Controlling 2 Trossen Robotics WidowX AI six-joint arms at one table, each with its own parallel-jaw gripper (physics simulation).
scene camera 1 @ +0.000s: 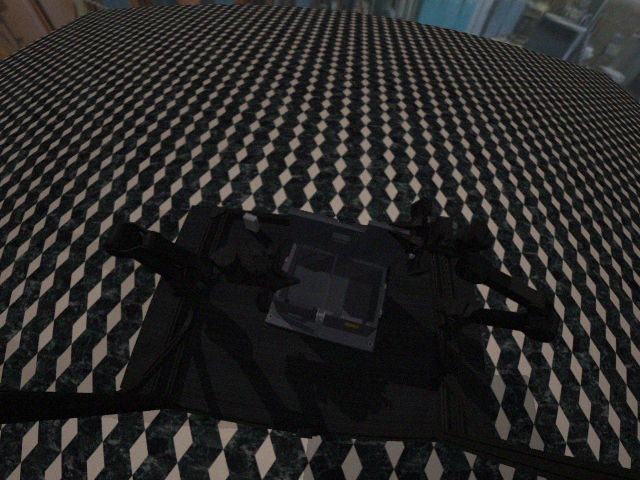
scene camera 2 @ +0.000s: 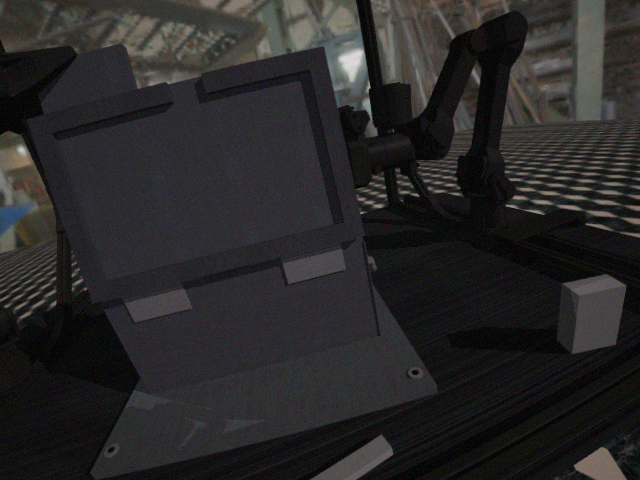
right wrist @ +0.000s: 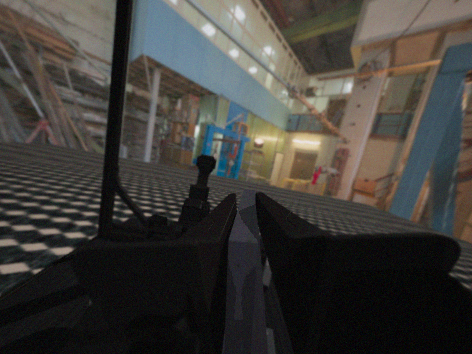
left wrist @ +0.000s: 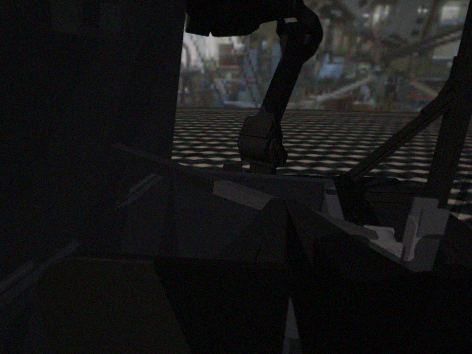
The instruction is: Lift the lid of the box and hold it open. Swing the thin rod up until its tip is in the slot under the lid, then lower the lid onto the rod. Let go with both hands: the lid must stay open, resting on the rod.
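Places are measured from the left arm's base along level axes (x ahead, y left, z up), in centimetres.
Where they show: left gripper, fingertip midpoint: (scene camera 1: pixel 300 281) (left wrist: pixel 281 210); right gripper, fingertip midpoint: (scene camera 1: pixel 389 227) (scene camera 2: pixel 79 54) (right wrist: pixel 245 199); left arm's base, link origin: (scene camera 1: pixel 191 291) (scene camera 2: pixel 488 225); right arm's base, link origin: (scene camera 1: pixel 446 324) (scene camera 2: pixel 9 383).
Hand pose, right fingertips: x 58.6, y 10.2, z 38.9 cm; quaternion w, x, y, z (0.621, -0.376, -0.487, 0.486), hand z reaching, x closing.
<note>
Each offset is from my right fingertips to the centre of the thing. "*": to the spot under its first point. Level surfaces: height alone.
The grey box (scene camera 1: pixel 358 330) (scene camera 2: pixel 270 405) stands on the black mat with its lid (scene camera 1: pixel 366 236) (scene camera 2: pixel 209 176) raised steeply at the back. My right gripper (scene camera 1: pixel 410 259) (right wrist: pixel 245 199) is shut on the lid's edge {* dx +5.0, dy -0.4, dz -1.1 cm} (right wrist: pixel 243 263) at the right and holds it up. My left gripper (scene camera 1: pixel 291 281) (left wrist: pixel 281 210) is shut and empty, low at the box's left wall, with the lid a dark slab {dx -8.7, dy +3.2, dz -13.1 cm} (left wrist: pixel 119 105) beside it. It is hidden behind the lid in scene camera 2. I cannot make out the thin rod in the dark box.
A black mat {dz -40.9 cm} (scene camera 1: pixel 270 381) covers the checkered table (scene camera 1: pixel 318 119). A black stand pole {* dx -54.9, dy -46.8, dz +4.6 cm} (scene camera 2: pixel 366 48) (right wrist: pixel 112 140) rises behind the box. A small white block {dx -43.4, dy +20.7, dz -37.1 cm} (scene camera 1: pixel 250 221) lies at the mat's back left, and a pale strip {* dx -14.5, dy +21.7, dz -39.9 cm} (scene camera 2: pixel 356 459) lies near the box's base.
</note>
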